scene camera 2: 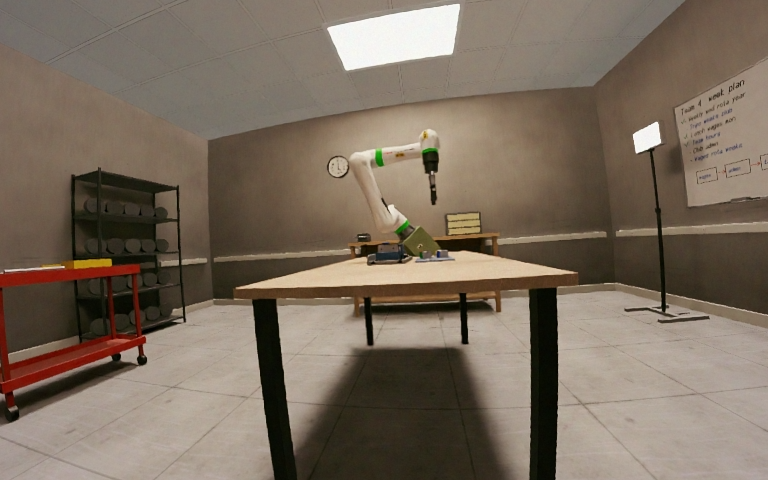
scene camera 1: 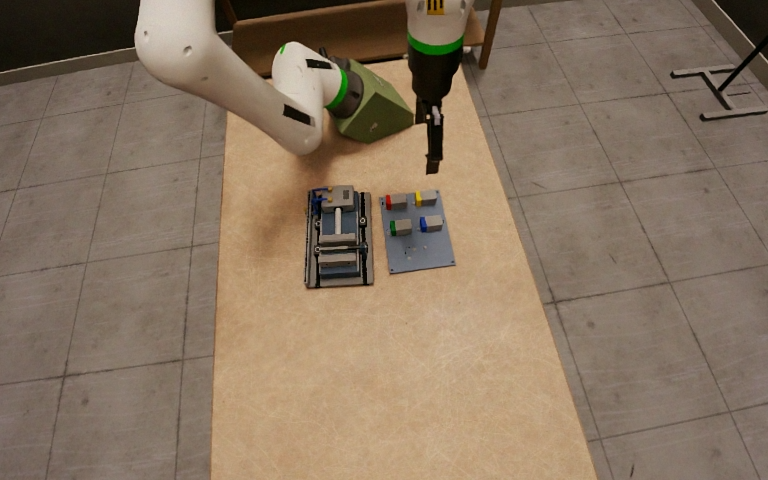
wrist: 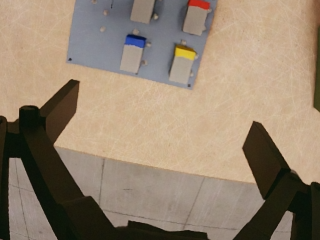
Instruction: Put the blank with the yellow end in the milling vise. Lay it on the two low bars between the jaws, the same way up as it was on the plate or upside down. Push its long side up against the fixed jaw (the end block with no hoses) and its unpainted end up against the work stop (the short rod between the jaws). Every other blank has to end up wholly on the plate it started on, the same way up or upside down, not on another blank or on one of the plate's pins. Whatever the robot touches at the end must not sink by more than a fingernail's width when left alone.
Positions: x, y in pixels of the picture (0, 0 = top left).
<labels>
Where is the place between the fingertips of my gripper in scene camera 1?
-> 426, 146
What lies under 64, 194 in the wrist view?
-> My gripper.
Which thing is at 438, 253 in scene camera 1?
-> A blue-grey plate.
</labels>
